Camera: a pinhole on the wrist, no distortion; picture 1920 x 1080 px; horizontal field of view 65.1 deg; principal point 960.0 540.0 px. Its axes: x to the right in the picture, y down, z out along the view. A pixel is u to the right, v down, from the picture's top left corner.
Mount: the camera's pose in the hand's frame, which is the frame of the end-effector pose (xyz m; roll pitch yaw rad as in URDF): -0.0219 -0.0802 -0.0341 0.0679 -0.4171 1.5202
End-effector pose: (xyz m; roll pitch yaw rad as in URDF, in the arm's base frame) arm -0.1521 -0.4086 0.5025 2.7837 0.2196 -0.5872
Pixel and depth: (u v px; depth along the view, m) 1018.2 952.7 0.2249
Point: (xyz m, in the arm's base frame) -0.2019 -0.2678 0.2997
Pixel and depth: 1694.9 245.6 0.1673
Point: -0.1544 -0.3863 0.3354
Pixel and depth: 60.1 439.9 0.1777
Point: -0.0743 -0.2146 0.3415
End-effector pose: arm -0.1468 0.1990 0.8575 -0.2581 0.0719 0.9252
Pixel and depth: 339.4 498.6 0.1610
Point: -0.0067 0.0895 0.9935
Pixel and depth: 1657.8 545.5 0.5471
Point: -0.1749 0.2883 1.4223
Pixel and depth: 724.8 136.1 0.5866
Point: 0.1932 0.1900 1.3874
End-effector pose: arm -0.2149 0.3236 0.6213 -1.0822 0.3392 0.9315
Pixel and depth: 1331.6 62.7 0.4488
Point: -0.2946 0.6955 0.8919
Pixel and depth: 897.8 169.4 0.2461
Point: -0.1937 0.4718 0.8446
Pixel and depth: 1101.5 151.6 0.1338
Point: -0.1914 0.3921 0.7583
